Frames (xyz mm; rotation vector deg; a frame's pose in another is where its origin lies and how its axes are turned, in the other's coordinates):
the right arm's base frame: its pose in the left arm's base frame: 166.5 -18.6 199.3 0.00 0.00 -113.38
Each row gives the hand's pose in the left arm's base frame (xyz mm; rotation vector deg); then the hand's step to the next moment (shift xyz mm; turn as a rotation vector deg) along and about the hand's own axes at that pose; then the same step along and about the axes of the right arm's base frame.
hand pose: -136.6 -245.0 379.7 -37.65 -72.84 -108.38
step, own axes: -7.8 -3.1 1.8 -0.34 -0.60 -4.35
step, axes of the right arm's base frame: -5.1 0.0 -6.9 3.61 1.22 -2.21
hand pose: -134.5 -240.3 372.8 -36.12 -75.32 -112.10
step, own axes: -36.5 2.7 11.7 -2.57 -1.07 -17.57
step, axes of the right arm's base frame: -28.7 15.7 -20.1 13.88 6.58 -8.98
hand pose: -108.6 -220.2 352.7 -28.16 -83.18 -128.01
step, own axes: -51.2 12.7 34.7 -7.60 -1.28 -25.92
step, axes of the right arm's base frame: -53.3 33.8 -2.9 18.67 12.61 -14.95
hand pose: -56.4 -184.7 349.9 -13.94 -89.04 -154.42
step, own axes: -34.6 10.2 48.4 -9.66 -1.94 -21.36
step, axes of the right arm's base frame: -48.0 24.1 27.5 13.87 13.30 -13.57
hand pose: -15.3 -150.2 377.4 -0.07 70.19 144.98
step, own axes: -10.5 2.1 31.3 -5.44 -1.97 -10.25
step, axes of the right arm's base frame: -23.5 4.8 22.8 5.90 7.21 -7.19
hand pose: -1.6 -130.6 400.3 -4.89 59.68 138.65
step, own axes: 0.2 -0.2 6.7 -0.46 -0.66 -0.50
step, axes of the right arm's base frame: -4.8 -1.2 4.5 -0.11 0.65 -0.68
